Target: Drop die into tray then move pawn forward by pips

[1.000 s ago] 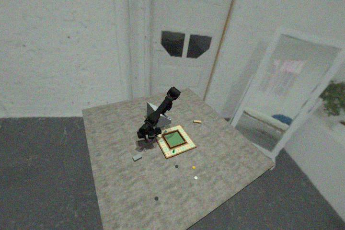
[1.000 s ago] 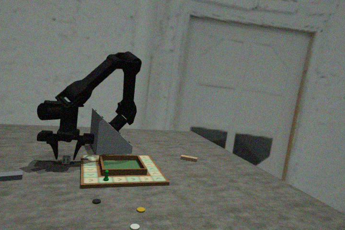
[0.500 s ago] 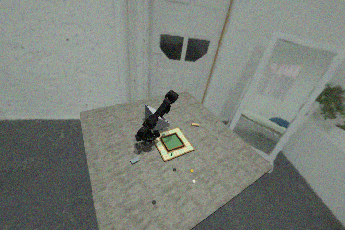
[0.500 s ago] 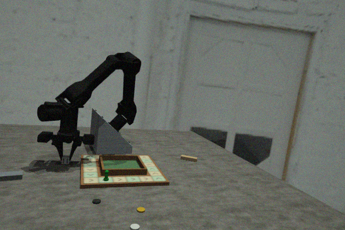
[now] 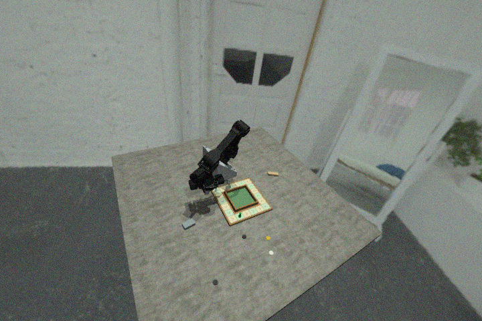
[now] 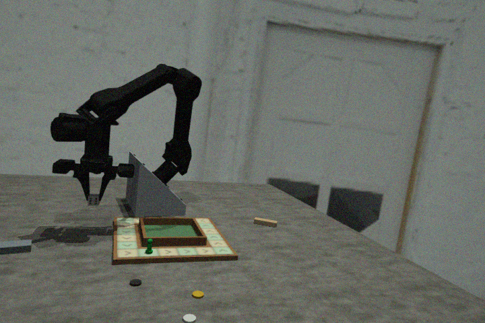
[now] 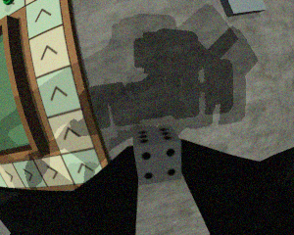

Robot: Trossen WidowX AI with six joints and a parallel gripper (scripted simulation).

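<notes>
My gripper tip is 170 mm short of the green pawn, 150 mm to the right of it and 50 mm above it. Round my gripper tip: green dice tray 50 mm ahead, 200 mm to the left, 70 mm below; white die right at my gripper tip; grey block 130 mm ahead, 130 mm to the right, 70 mm below.
</notes>
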